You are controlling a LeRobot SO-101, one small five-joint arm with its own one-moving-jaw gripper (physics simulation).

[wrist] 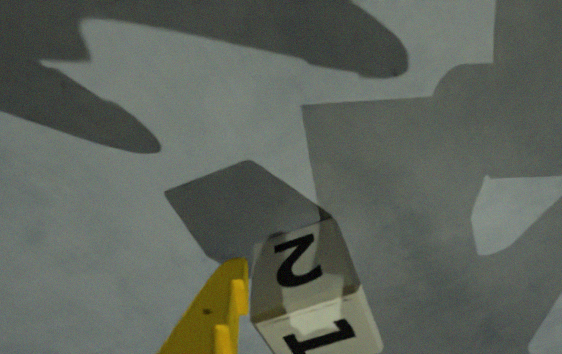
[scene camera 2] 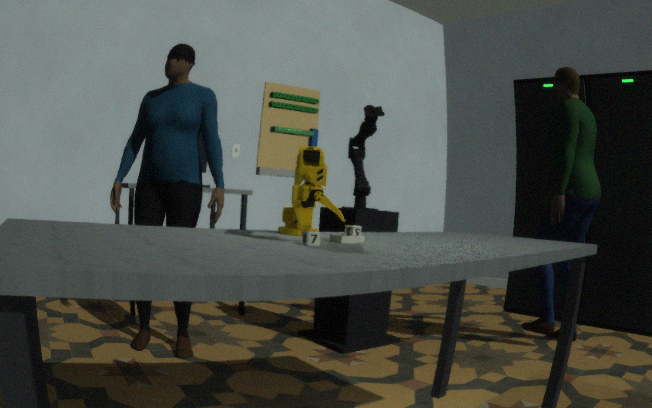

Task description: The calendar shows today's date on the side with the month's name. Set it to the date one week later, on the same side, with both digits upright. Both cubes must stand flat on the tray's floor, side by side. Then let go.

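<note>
A white cube [scene camera 2: 311, 238] with an upright 7 stands on the table, to the left of and apart from the white tray [scene camera 2: 340, 240]. Another white cube [scene camera 2: 353, 230] sits at the tray, with a 5 on its right-hand face; its left-hand mark is too small to read. My gripper [scene camera 2: 344, 220] [wrist: 242, 282] is open and empty, its tip close above the tray cube's left side. In the wrist view one notched yellow jaw shows, just left of a white cube [wrist: 307, 295] bearing a 2 and a 1. I cannot tell which cube this is. The month's name is not readable.
The grey table [scene camera 2: 175, 255] carries the cubes, the tray and my yellow arm base [scene camera 2: 295, 221]. Arm shadows cross the table in the wrist view. Behind the table are a black robot arm [scene camera 2: 357, 155] on a pedestal and a person in blue [scene camera 2: 175, 135]; another in green [scene camera 2: 580, 145] stands right.
</note>
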